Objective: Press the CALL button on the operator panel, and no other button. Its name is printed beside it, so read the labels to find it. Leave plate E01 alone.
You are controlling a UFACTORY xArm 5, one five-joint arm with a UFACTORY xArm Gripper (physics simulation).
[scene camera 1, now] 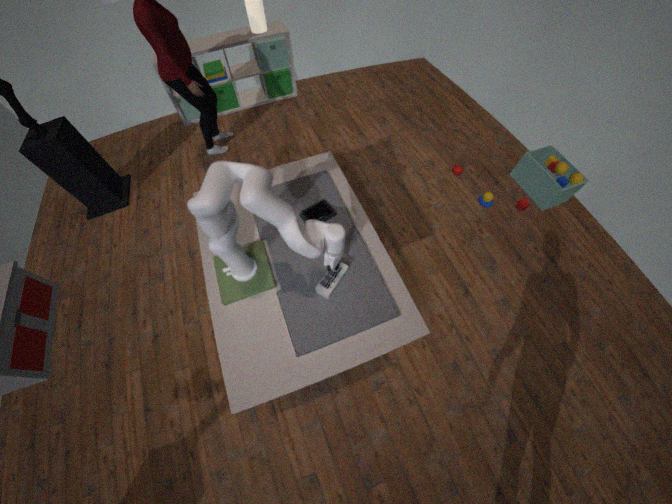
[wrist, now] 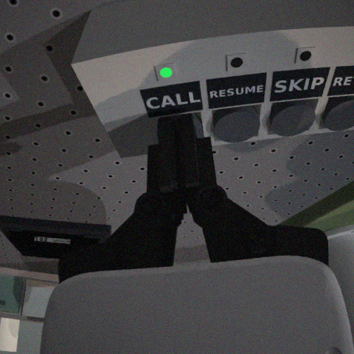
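The white operator panel [scene camera 1: 324, 290] [wrist: 115, 85] lies on the grey mat. In the wrist view its CALL label [wrist: 173, 100] is at the left end of the row, with a lamp [wrist: 166, 72] above it lit green. My gripper [scene camera 1: 329, 266] [wrist: 180, 133] is shut and empty. Its fingertips are over the CALL button [wrist: 198, 123] and hide most of it. The RESUME button [wrist: 236, 124] and the SKIP button [wrist: 292, 119] are to the right, apart from the fingers, and the lamps above them are dark. A further button [wrist: 341, 115] with a cut-off label shows at the right edge.
A black plate-like object [scene camera 1: 319, 210] [wrist: 82, 231] with a small label lies on the grey perforated mat [scene camera 1: 347, 320] [wrist: 240, 185]. The arm's base stands on a green mat [scene camera 1: 230, 293]. A person [scene camera 1: 173, 62] stands by the shelf behind the table.
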